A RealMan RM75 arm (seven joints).
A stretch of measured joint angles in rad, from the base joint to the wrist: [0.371 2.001 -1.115 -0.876 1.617 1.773 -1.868]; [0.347 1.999 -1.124 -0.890 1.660 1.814 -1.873]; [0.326 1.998 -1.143 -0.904 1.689 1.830 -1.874]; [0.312 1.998 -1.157 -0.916 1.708 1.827 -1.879]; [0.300 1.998 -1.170 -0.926 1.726 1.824 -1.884]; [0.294 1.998 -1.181 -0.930 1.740 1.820 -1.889]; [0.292 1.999 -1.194 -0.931 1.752 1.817 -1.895]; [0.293 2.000 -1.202 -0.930 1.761 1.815 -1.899]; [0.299 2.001 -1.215 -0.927 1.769 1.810 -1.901]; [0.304 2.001 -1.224 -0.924 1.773 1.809 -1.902]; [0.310 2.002 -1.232 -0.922 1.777 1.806 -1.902]
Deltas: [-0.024 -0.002 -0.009 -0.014 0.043 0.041 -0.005]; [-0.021 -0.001 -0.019 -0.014 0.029 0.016 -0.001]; [-0.014 0.000 -0.014 -0.012 0.019 -0.003 -0.005]; [-0.012 0.000 -0.013 -0.010 0.018 -0.003 -0.005]; [-0.006 0.000 -0.011 -0.004 0.014 -0.004 -0.005]; [-0.002 0.001 -0.013 -0.001 0.012 -0.003 -0.006]; [0.001 0.001 -0.008 0.001 0.009 -0.002 -0.004]; [0.006 0.001 -0.013 0.003 0.008 -0.005 -0.002]; [0.005 0.000 -0.009 0.003 0.004 -0.001 -0.001]; [0.006 0.001 -0.008 0.002 0.004 -0.003 0.000]
